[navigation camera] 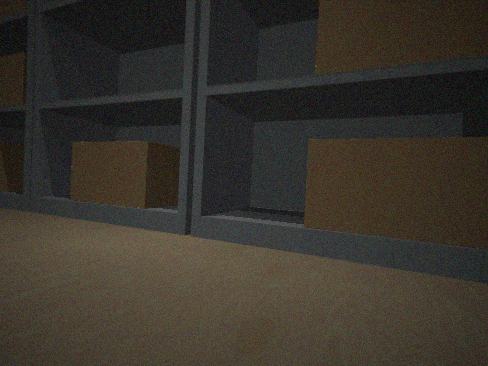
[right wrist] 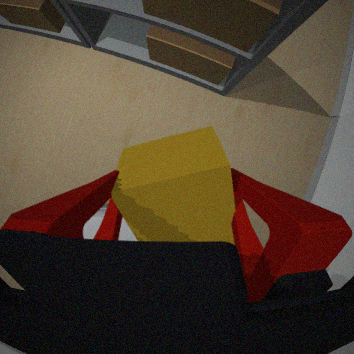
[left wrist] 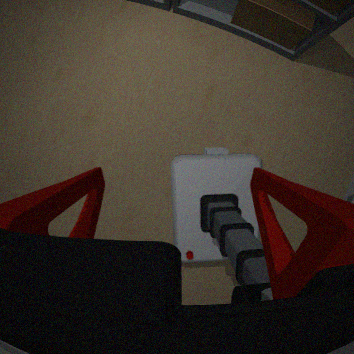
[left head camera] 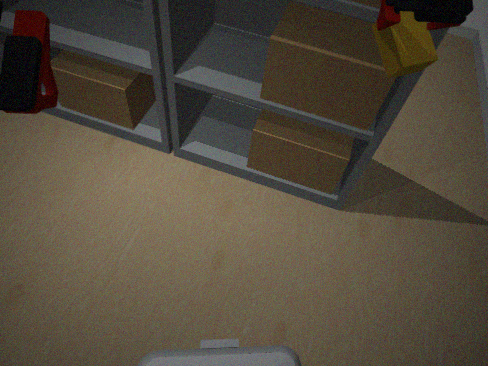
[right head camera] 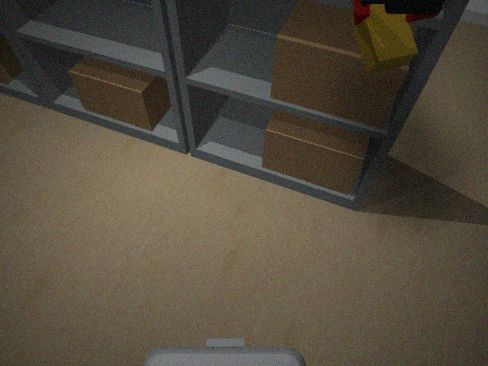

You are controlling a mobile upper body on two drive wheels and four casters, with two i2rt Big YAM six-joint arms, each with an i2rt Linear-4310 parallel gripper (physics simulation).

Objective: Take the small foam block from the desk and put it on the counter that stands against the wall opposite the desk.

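Note:
The yellow foam block is held between the red fingers of my right gripper, which is shut on it. In both head views the block hangs at the upper right, in front of the shelf unit. The block's near end is hidden by the black gripper body in the right wrist view. My left gripper is open, with its red fingers wide apart and no object between them. In the left head view part of one left finger shows at the upper left edge. The desk and the counter do not show in these views.
A grey shelf unit stands ahead on the wooden floor, with brown boxes on its shelves. A pale wall is at the right. The robot's white base shows below.

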